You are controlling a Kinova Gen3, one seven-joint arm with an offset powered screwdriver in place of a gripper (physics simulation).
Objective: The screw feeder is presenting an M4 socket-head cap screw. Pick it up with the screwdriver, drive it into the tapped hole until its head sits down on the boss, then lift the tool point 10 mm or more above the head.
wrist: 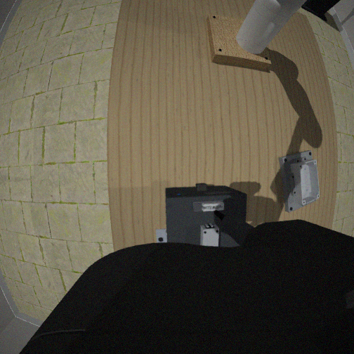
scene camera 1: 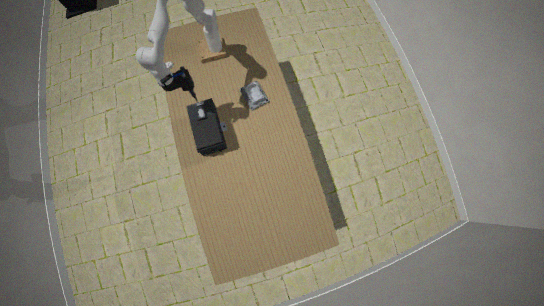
Scene:
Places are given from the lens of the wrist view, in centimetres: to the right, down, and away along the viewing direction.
black screw feeder (wrist: 183, 224): 2, 9, 33

